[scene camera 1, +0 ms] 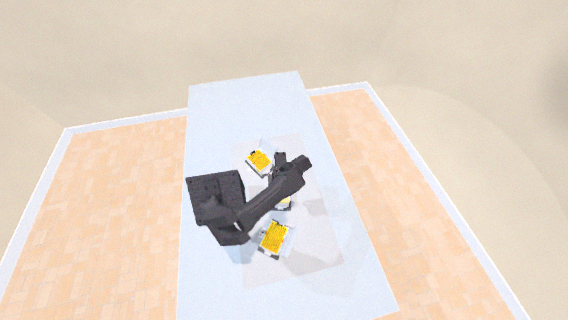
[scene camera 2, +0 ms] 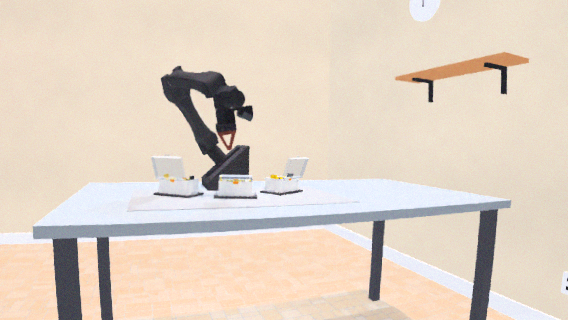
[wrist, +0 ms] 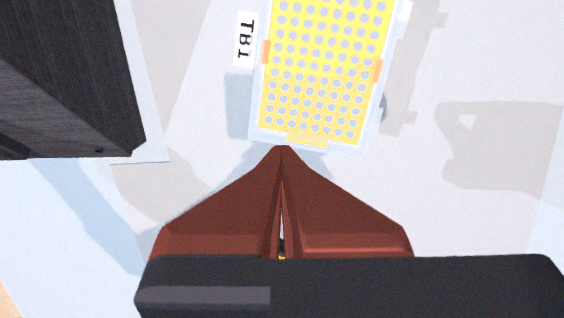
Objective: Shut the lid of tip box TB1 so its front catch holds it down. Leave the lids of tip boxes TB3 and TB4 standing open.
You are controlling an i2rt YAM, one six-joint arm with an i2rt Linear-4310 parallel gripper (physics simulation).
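Places are measured from the arm's base along level axes (x ahead, y left, z up), in millimetres.
Pixels of known places: gripper, fingertip midpoint: (scene camera 2: 229,150) (wrist: 281,158); arm's base at its link origin: (scene camera 1: 213,198) (scene camera 2: 223,162).
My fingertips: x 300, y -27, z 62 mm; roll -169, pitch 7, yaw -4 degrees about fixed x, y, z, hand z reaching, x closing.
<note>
Ahead of a thing's pixels: the offset from my fingertips to its top centre. Level surfaces: height alone.
Tip box TB1 {94 mm down, 4 mm ahead, 26 mm left} (scene camera 1: 284,202) (scene camera 2: 235,188) (wrist: 320,70) stands in the middle of the row, its label readable in the wrist view. Its lid lies down flat over the yellow tip grid; whether the catch is engaged cannot be told. My gripper (scene camera 2: 229,148) (wrist: 281,158) is shut and empty, above TB1 and apart from it. In the wrist view the fingertips show beside TB1's short end. One outer tip box {105 mm down, 60 mm back, 173 mm right} (scene camera 1: 274,237) (scene camera 2: 178,187) and the other outer tip box {105 mm down, 80 mm back, 226 mm left} (scene camera 1: 259,160) (scene camera 2: 282,185) have raised lids; their labels are not readable. In scene camera 1 the arm hides part of TB1.
The boxes stand on a pale mat {171 mm down} (scene camera 1: 315,250) (scene camera 2: 150,202) on the light blue table {174 mm down} (scene camera 1: 215,125) (scene camera 2: 425,195). The black robot base (scene camera 1: 215,182) (wrist: 65,85) stands beside the row. A wooden shelf (scene camera 2: 465,66) hangs on the wall, far from the arm.
</note>
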